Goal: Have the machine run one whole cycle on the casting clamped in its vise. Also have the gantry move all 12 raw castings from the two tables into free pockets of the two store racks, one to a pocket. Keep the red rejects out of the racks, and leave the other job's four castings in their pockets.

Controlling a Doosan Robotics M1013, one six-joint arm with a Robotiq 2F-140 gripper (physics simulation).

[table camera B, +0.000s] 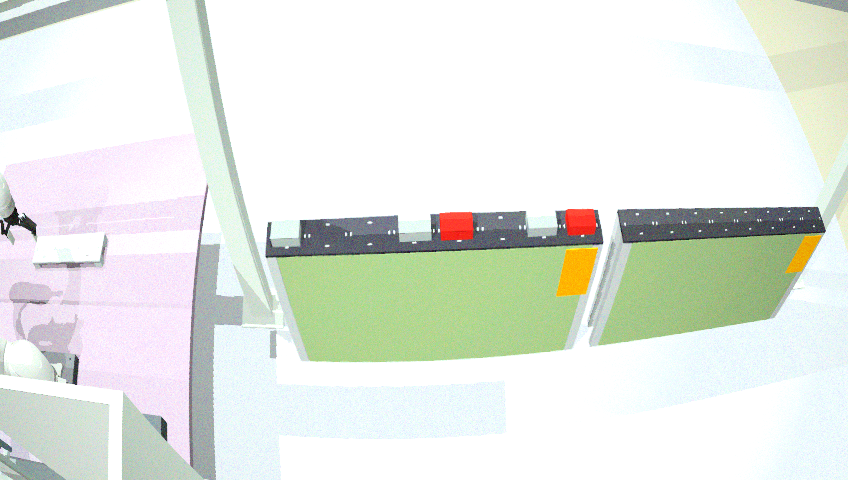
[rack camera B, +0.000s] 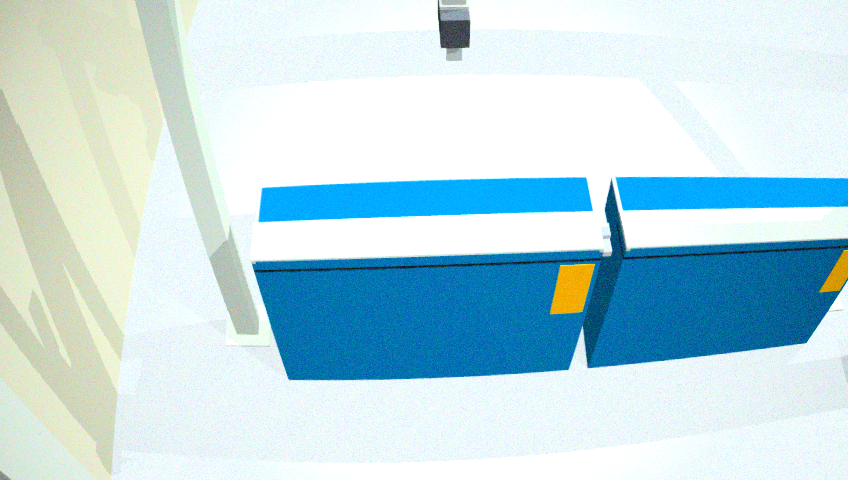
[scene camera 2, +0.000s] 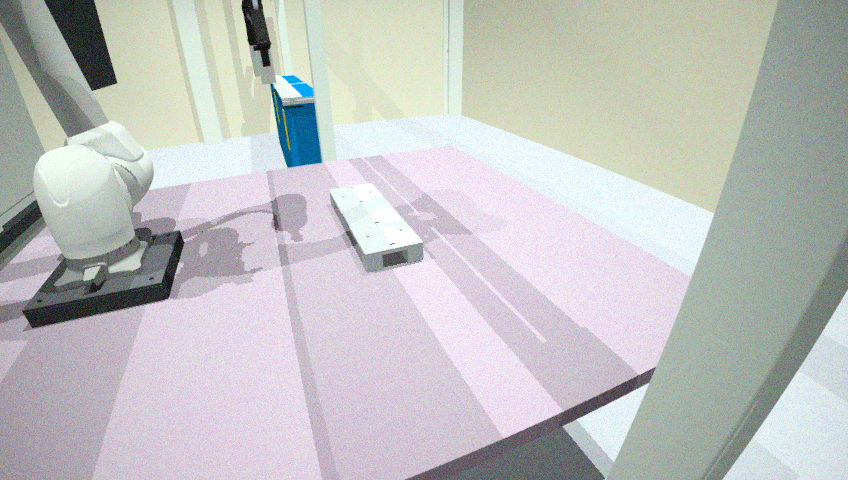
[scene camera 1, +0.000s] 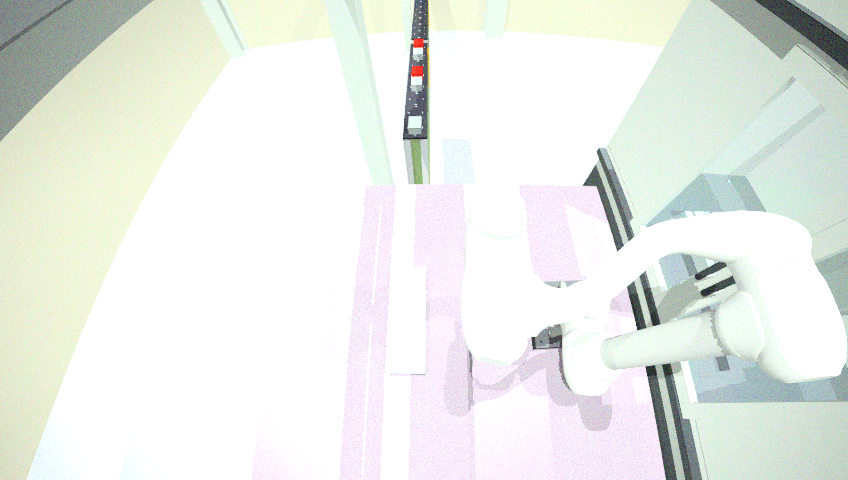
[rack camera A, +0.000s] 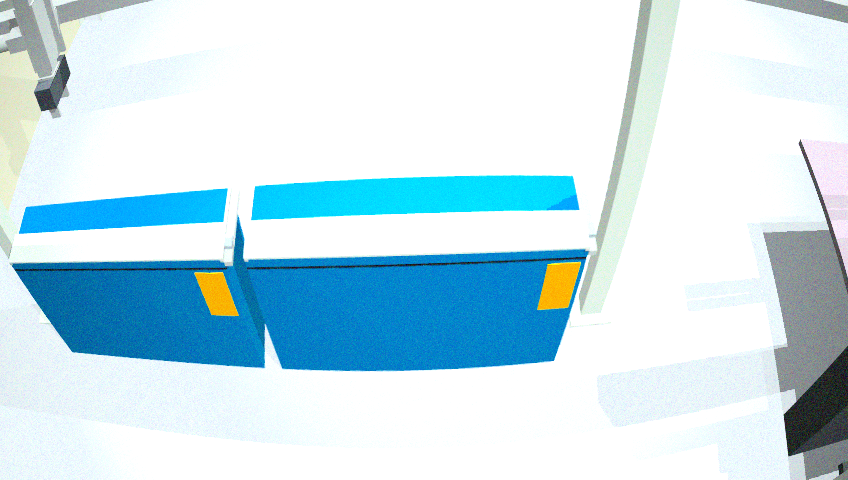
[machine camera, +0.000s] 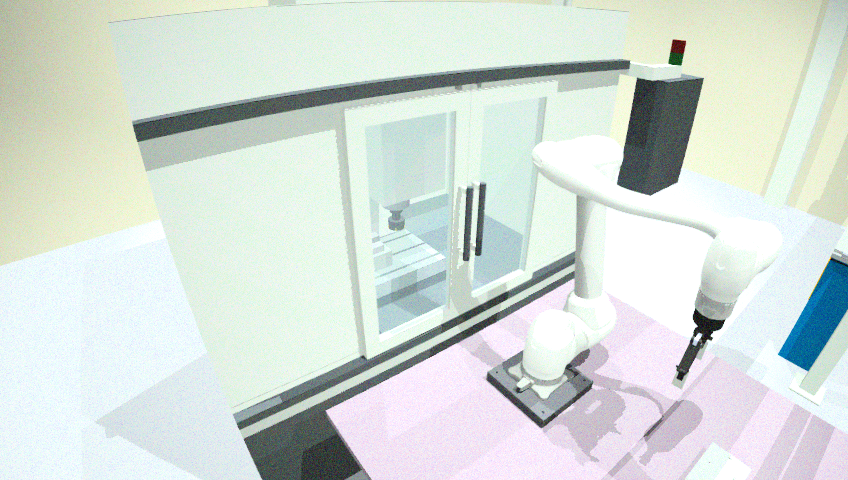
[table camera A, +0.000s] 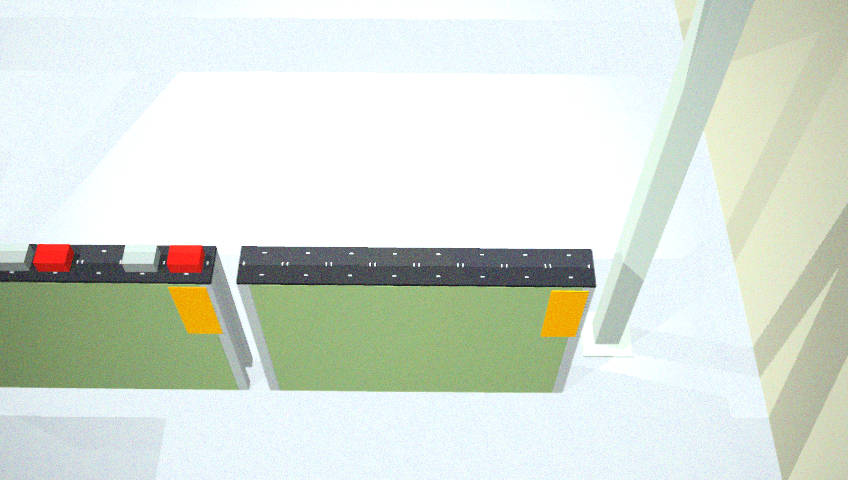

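Seen in the pictures: gripper, fingertip midpoint: [table camera B: 25, 240] [scene camera 2: 265, 79]; arm's base, link origin: [scene camera 2: 108, 263] [machine camera: 540, 374].
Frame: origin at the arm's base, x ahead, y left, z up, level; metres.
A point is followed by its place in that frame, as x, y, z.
Note:
My gripper [scene camera 2: 263, 71] {0.441, 0.008, 0.366} [machine camera: 690, 367] {0.441, 0.008, 0.366} [table camera B: 20, 234] {0.441, 0.008, 0.366} is open and empty, fingers pointing down above the pink floor area. The machine's doors [machine camera: 406, 115] {-0.474, -0.242, 0.877} are shut. Through the left window the spindle [machine camera: 395, 218] hangs over the machine bed, with the pale vise [machine camera: 382, 252] partly behind the door frame; I cannot make out a casting. Three pale castings [table camera B: 285, 233] {0.594, -1.102, 0.056} [table camera B: 414, 230] {0.569, -1.522, 0.057} [table camera B: 541, 224] {0.561, -1.929, 0.057} and two red rejects [table camera B: 456, 226] {0.574, -1.653, 0.057} [table camera B: 580, 221] {0.563, -2.071, 0.057} stand on the near table [table camera B: 333, 246] {0.564, -1.261, 0.007}. The far table [table camera A: 416, 274] {0.520, -2.810, 0.007} bears no castings. White-and-blue covers [rack camera A: 416, 231] [rack camera B: 428, 234] hide the rack pockets.
The gantry's dark gripper block [rack camera B: 454, 29] {0.701, 3.791, 1.001} [rack camera A: 52, 86] {0.720, 3.752, 1.019} hangs behind the racks, with no casting visible under it. A pale raised plate [scene camera 2: 377, 220] {0.653, -0.085, 0.006} [table camera B: 70, 248] {0.644, -0.048, 0.007} lies on the pink surface. Gantry posts [rack camera A: 633, 154] {0.853, 1.891, 0.304} [table camera B: 208, 136] {0.759, -0.855, 0.416} stand by the racks and tables. A dark cabinet [machine camera: 659, 133] {-0.243, 1.087, 0.668} hangs near my arm.

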